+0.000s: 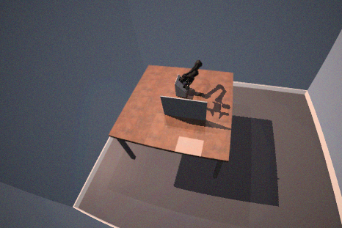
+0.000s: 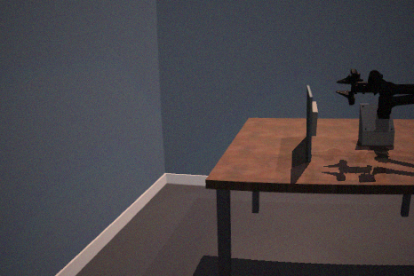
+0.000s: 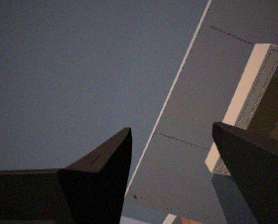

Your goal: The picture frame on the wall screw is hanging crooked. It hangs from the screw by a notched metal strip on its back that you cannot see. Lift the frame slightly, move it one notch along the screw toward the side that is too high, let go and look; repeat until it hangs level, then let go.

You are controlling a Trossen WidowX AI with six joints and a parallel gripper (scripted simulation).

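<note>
Right now the picture frame is 12 cm ahead of my gripper tip, 1 cm to the right of it and 16 cm below it. Also, from my gripper tip: grey wall panel 13 cm ahead, 1 cm to the right, 17 cm below.
</note>
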